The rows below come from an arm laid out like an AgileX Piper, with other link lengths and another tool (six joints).
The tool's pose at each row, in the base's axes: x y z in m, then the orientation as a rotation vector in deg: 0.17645 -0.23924 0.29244 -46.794 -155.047 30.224; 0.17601 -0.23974 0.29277 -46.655 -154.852 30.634; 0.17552 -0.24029 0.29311 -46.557 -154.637 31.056; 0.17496 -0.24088 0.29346 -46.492 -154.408 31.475; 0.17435 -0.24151 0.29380 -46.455 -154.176 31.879; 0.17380 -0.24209 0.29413 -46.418 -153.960 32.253; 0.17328 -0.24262 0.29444 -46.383 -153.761 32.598; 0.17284 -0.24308 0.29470 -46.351 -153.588 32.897; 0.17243 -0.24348 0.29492 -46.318 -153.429 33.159; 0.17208 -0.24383 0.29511 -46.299 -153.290 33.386; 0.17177 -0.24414 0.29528 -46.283 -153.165 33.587; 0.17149 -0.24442 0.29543 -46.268 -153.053 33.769; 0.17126 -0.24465 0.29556 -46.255 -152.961 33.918; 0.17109 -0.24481 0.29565 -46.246 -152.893 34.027; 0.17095 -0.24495 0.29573 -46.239 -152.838 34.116
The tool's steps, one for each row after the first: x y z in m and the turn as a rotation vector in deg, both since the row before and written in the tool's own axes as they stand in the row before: 0.00012 -0.00073 -0.00001 0.339 0.047 -0.039; 0.00013 -0.00080 0.00002 0.347 0.054 -0.008; 0.00016 -0.00087 0.00005 0.345 0.063 0.015; 0.00018 -0.00092 0.00009 0.333 0.067 0.033; 0.00016 -0.00085 0.00007 0.309 0.062 0.029; 0.00016 -0.00079 0.00007 0.285 0.056 0.026; 0.00013 -0.00067 0.00007 0.248 0.049 0.022; 0.00013 -0.00059 0.00008 0.221 0.049 0.016; 0.00011 -0.00051 0.00007 0.190 0.043 0.021; 0.00010 -0.00046 0.00006 0.169 0.039 0.019; 0.00009 -0.00041 0.00006 0.153 0.034 0.017; 0.00007 -0.00034 0.00004 0.125 0.028 0.013; 0.00006 -0.00024 0.00003 0.092 0.021 0.010; 0.00004 -0.00021 0.00003 0.075 0.017 0.009
